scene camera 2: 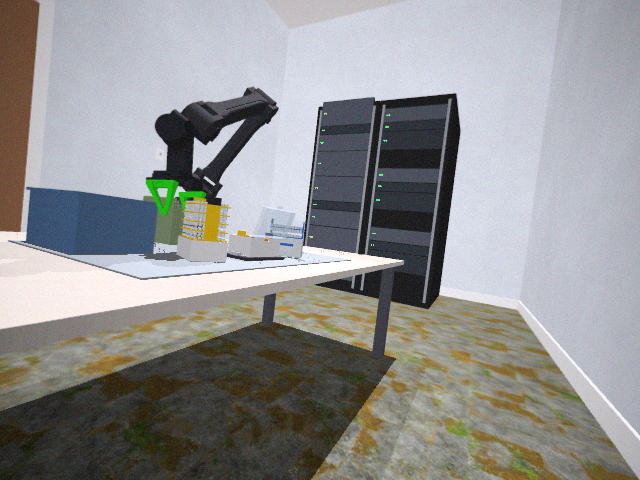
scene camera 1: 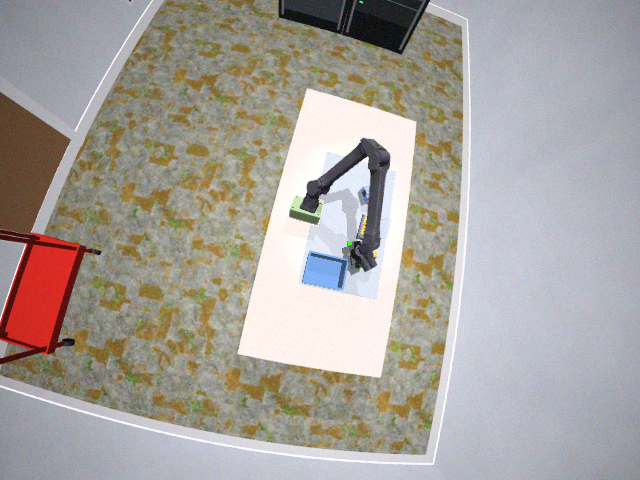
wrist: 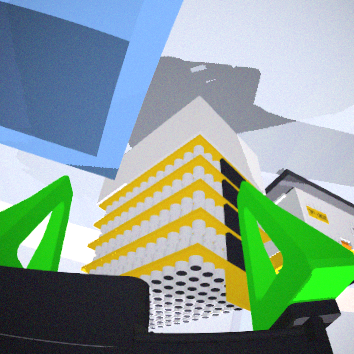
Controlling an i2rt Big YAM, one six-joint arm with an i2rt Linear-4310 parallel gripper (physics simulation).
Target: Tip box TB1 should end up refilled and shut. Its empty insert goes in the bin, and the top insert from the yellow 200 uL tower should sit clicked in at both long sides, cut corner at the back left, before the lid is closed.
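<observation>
The yellow 200 uL tower [scene camera 2: 211, 223] [wrist: 200, 220] stands upright on a white base, with several yellow-edged inserts of white tips; its top insert [wrist: 187, 287] faces the wrist camera, its lower part hidden by the gripper body. My gripper [scene camera 1: 355, 254] [scene camera 2: 174, 209] [wrist: 154, 186] is open and empty, its green fingers beside the tower top. In the wrist view they flank it, the right one overlapping its corner; contact cannot be told. A white box with a yellow label [scene camera 2: 253, 245] [wrist: 297, 207], seemingly TB1, stands beside the tower; its label is unreadable. The bin [scene camera 1: 306, 267] [scene camera 2: 116, 227] [wrist: 147, 45] is blue.
A second box with blue-edged racks [scene camera 2: 292, 248] and a raised clear lid [scene camera 2: 273, 221] stands beyond the white box. The arm rises from a green block [scene camera 1: 305, 217] [scene camera 2: 168, 227]. Black server racks [scene camera 1: 385, 31] [scene camera 2: 413, 134] and a red cart [scene camera 1: 43, 286] stand off the table.
</observation>
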